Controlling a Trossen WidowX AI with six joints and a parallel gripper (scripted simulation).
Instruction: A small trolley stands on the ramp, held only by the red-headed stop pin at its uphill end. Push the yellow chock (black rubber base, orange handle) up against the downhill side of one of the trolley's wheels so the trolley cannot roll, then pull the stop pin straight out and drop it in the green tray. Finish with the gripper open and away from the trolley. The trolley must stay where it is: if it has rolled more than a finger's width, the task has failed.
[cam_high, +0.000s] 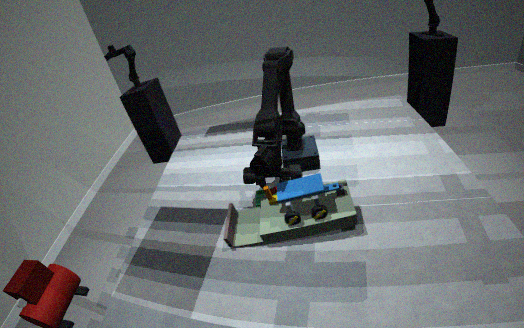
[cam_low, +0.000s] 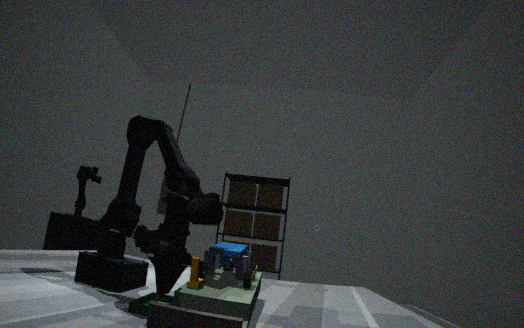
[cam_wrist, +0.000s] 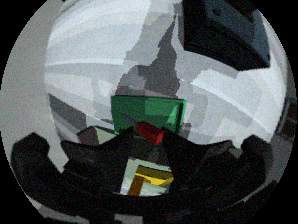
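The stop pin lies 20 mm to the right of my gripper tip. From my gripper tip the other things lie so: chock: 60 mm ahead, 50 mm above, 30 mm to the left; then green tray: 40 mm below, 10 mm to the right, 10 mm behind; then pale green ramp: 120 mm to the left, 100 mm ahead, 10 mm above.
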